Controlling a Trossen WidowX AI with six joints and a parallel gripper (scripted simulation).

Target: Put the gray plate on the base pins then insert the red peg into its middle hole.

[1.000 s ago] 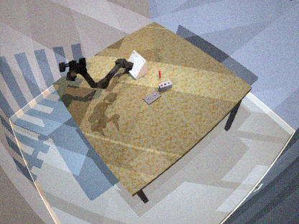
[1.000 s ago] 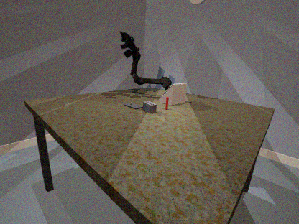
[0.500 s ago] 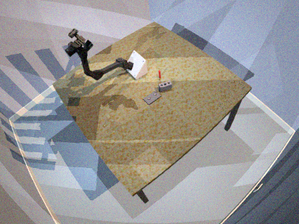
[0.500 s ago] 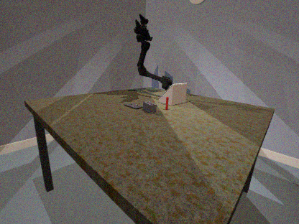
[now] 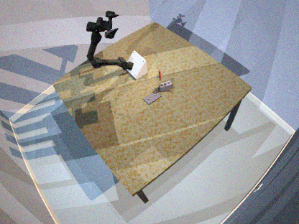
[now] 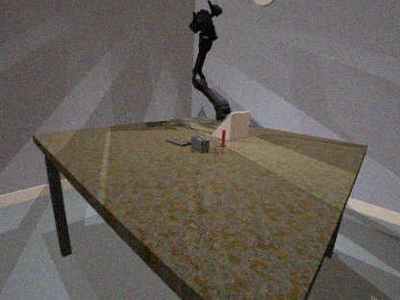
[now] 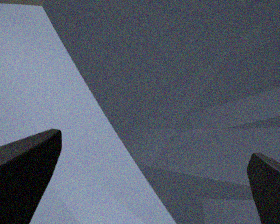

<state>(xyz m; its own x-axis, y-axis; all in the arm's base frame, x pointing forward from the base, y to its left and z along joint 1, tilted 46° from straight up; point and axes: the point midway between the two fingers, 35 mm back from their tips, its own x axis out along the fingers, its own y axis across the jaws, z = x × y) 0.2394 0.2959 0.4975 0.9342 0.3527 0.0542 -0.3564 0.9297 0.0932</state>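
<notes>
My gripper tip is now 64 cm above the gray plate, 20 cm short of it and 17 cm to the right of it. Also, from my gripper tip: red peg 63 cm below, 23 cm to the left, 9 cm ahead.
</notes>
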